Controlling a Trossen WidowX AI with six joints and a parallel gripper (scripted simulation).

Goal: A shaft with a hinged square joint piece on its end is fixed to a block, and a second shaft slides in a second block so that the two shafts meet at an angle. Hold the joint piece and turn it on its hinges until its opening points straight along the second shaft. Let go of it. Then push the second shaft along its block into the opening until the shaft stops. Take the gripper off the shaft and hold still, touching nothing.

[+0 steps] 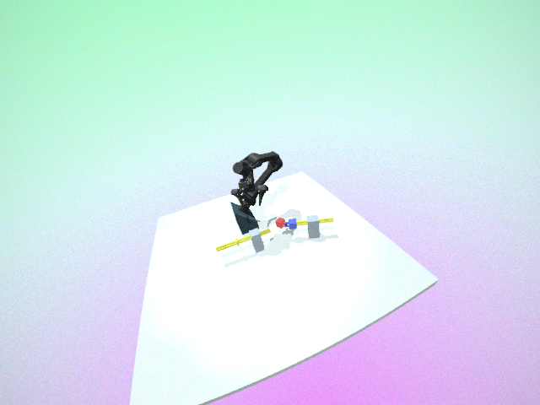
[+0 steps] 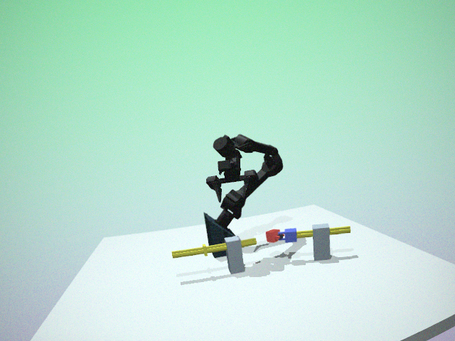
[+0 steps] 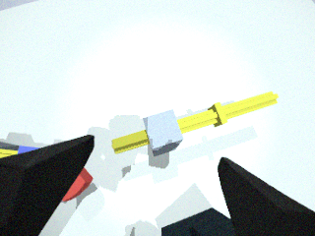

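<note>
My gripper tip is now 140 mm to the right of the red square joint piece and 150 mm above it.
</note>
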